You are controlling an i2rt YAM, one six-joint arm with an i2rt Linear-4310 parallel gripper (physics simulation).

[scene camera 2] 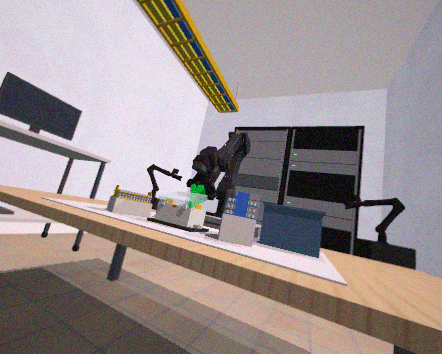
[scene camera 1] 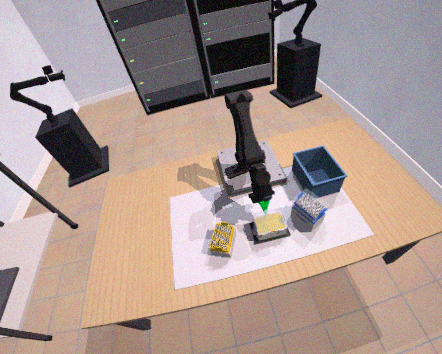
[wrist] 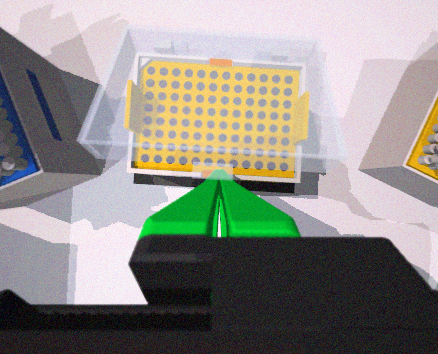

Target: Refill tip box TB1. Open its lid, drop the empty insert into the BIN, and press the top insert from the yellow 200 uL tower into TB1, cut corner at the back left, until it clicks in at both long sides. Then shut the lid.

my gripper: shut, touches a clear lid (wrist: 215, 99)
a yellow insert (wrist: 238, 171): on a tip box TB1 (scene camera 2: 185, 218)
